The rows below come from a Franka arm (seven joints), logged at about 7 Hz.
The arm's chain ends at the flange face. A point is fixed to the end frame.
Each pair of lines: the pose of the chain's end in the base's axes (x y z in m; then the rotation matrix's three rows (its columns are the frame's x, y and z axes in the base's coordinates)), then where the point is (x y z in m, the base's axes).
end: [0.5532 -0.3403 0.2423], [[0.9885 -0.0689 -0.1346], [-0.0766 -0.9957 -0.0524], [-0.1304 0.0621 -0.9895]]
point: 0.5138 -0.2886 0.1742
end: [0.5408 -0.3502 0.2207], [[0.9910 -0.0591 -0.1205], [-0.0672 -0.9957 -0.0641], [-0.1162 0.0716 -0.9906]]
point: 0.5018 -0.2996 0.1515
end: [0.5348 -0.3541 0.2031], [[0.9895 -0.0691 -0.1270], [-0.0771 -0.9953 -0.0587], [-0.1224 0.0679 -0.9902]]
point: 0.4959 -0.3028 0.1343
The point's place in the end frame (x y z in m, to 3 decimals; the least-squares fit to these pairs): -0.034 -0.053 0.070
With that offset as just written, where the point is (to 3 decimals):
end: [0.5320 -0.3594 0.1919], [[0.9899 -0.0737 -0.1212], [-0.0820 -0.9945 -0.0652], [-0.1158 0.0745 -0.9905]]
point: 0.494 -0.308 0.123
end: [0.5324 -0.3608 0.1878], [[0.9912 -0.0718 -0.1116], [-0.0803 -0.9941 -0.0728], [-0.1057 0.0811 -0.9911]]
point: 0.495 -0.310 0.118
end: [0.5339 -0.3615 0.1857], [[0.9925 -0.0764 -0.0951], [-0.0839 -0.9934 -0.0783], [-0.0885 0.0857 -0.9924]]
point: 0.498 -0.311 0.115
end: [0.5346 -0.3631 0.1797], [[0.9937 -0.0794 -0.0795], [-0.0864 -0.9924 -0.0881], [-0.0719 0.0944 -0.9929]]
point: 0.499 -0.314 0.108
